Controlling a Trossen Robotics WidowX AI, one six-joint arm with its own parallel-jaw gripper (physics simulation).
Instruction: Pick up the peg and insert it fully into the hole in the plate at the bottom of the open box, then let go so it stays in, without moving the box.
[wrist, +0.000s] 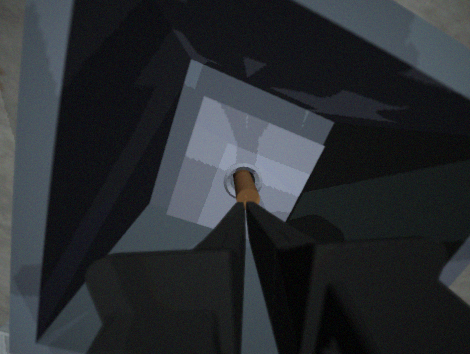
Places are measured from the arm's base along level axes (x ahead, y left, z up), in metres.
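Pixels of known places: gripper, fingertip midpoint: (244, 209).
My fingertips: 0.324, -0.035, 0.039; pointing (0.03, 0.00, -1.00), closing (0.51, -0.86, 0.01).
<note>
Behind a point stands the place of what it marks, as x, y, z.
The orange-brown peg (246, 186) {0.334, -0.032, 0.031} stands in the round hole of the pale square plate (292, 152) {0.365, -0.056, 0.004} at the box's bottom, with its upper part sticking out above the plate. The hole's grey rim (227, 181) {0.324, -0.025, 0.006} shows around it, and dark space shows at the peg's far side. My gripper (244, 209) {0.324, -0.035, 0.039} points down into the box with its dark fingers shut, the tips almost meeting at the near edge of the peg's top. The fingers stand closer together than the peg is wide and hold nothing. The tips hide part of the peg's top.
The open grey-blue box (30, 210) {0.312, 0.038, 0.084} surrounds the plate and the fingers, with tall walls that are dark inside. Its rim runs along the left side and across the upper right. Grey-brown ground (6, 150) {0.234, 0.168, -0.054} shows outside the box at the left.
</note>
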